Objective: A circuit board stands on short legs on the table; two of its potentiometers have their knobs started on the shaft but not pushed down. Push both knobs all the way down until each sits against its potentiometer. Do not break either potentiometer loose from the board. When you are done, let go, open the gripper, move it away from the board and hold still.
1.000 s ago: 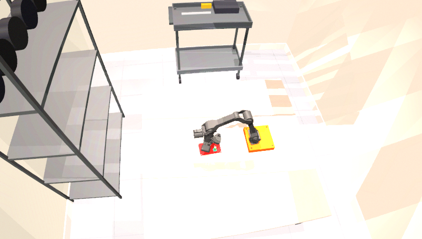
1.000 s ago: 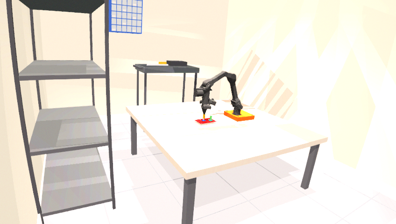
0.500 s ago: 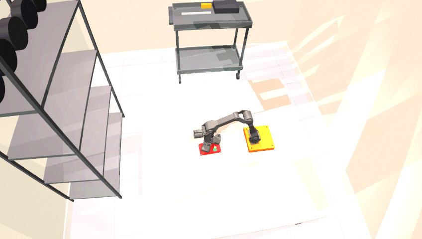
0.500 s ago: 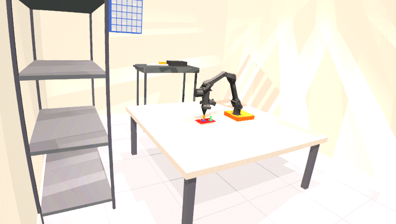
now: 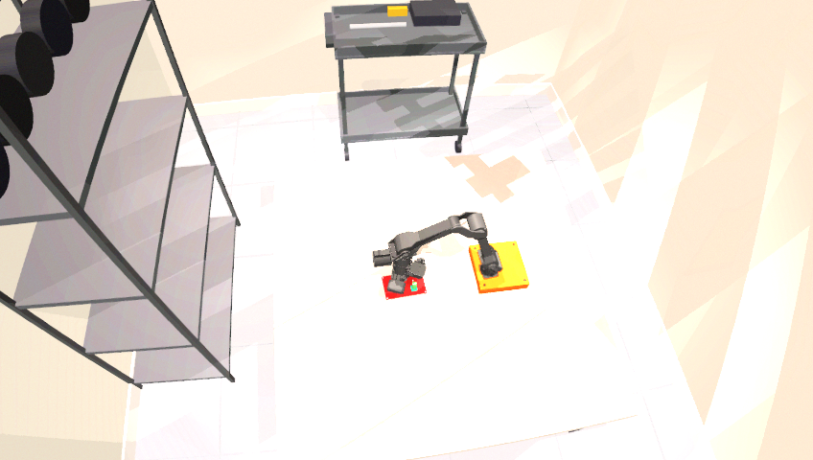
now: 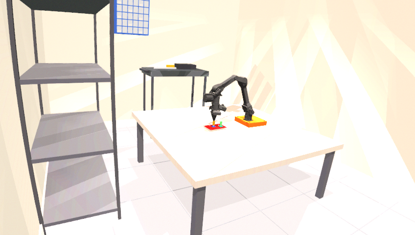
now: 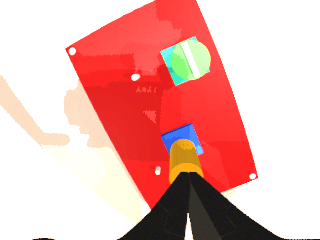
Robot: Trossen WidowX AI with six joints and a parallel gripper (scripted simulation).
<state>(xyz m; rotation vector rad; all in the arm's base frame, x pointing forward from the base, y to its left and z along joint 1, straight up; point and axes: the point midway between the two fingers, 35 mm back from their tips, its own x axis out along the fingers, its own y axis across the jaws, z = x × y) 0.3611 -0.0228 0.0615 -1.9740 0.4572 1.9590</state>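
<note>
Right now the orange knob is 20 mm below my gripper tip. Round my gripper tip: green knob: 50 mm behind, 30 mm to the left, 20 mm below.
</note>
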